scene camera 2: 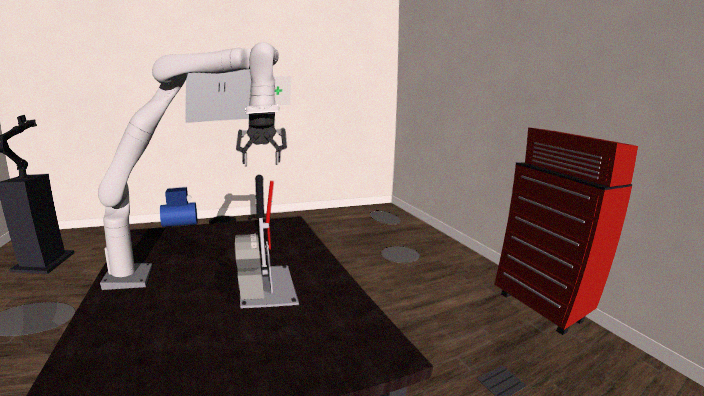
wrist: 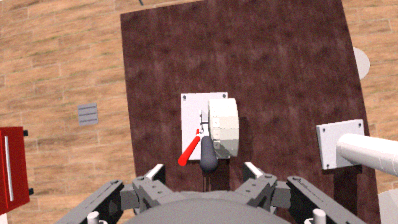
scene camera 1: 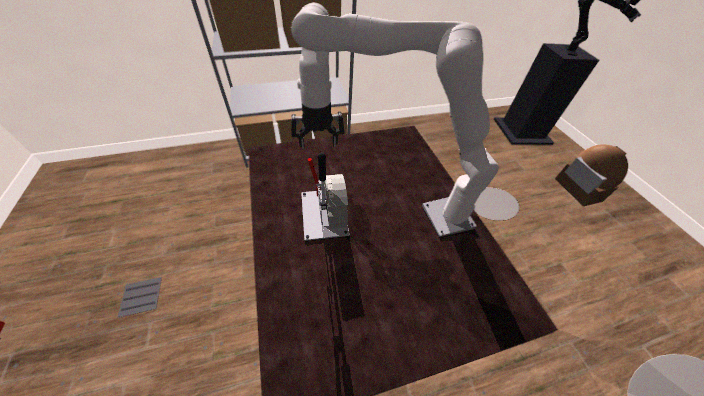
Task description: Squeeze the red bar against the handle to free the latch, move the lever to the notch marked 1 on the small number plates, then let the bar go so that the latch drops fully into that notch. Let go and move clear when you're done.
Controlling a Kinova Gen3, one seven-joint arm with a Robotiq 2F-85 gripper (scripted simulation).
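Observation:
There is a notched housing that I can see, and I see my own gripper too. Both the wrist view and scene camera 1 show me that gripper as well.

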